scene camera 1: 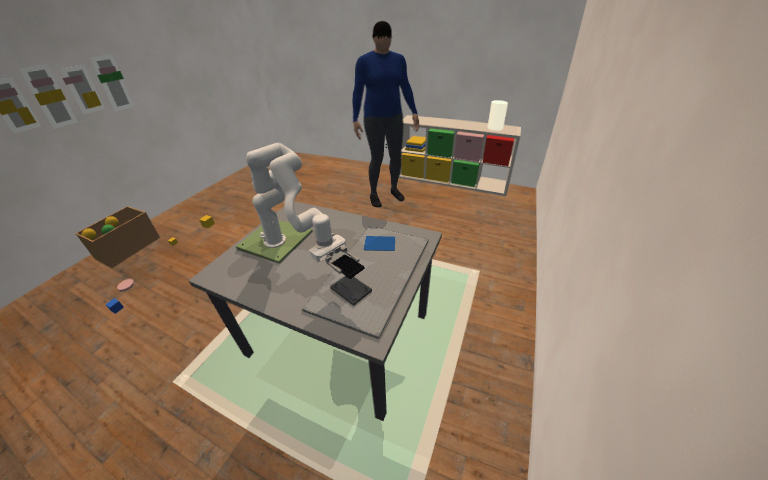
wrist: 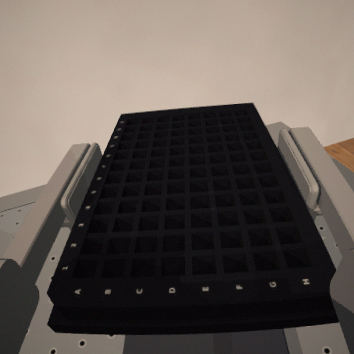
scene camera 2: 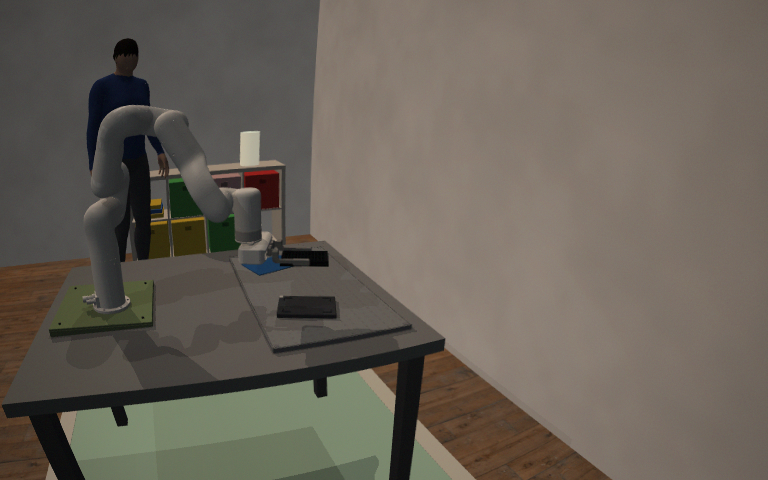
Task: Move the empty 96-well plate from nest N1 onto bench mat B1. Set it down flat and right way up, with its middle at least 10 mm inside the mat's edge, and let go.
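Seen in the pictures: hand, its tool point: (scene camera 1: 346,264) (wrist: 186,177) (scene camera 2: 302,256); arm's base, origin of its link: (scene camera 1: 275,241) (scene camera 2: 112,305).
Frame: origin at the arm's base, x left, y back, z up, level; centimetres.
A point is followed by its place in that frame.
Observation:
The black 96-well plate (scene camera 1: 347,265) {x -27.0, y -55.0, z 14.6 cm} (scene camera 2: 305,258) {x -28.7, y -54.2, z 14.8 cm} (wrist: 187,200) {x -25.8, y -53.0, z 14.9 cm} is held level and right way up in the air, its lettered wells facing up. My gripper (scene camera 1: 344,264) {x -26.6, y -54.5, z 14.7 cm} (scene camera 2: 295,259) (wrist: 192,175) {x -26.6, y -54.5, z 14.7 cm} is shut on its two long sides. The dark nest N1 (scene camera 1: 351,290) {x -28.6, y -55.9, z 0.6 cm} (scene camera 2: 306,306) {x -27.8, y -54.6, z 0.5 cm} stands empty below the plate, nearer the front of the table. The blue bench mat B1 (scene camera 1: 379,243) {x 9.6, y -60.3, z -0.4 cm} (scene camera 2: 262,268) {x 7.6, y -56.4, z -0.4 cm} lies flat farther back; in scene camera 2 the gripper and plate partly hide it.
Nest and mat are on a grey perforated board (scene camera 1: 396,283) {x -19.0, y -75.2, z -0.7 cm} (scene camera 2: 362,316) {x -38.7, y -65.8, z -0.6 cm} with a raised edge. The arm's base stands on a green plate (scene camera 1: 254,249) {x -9.7, y 7.8, z 0.2 cm} (scene camera 2: 67,316) {x -3.0, y 14.9, z 0.4 cm} at the table's other side. A person (scene camera 1: 382,84) (scene camera 2: 121,107) stands behind the table.

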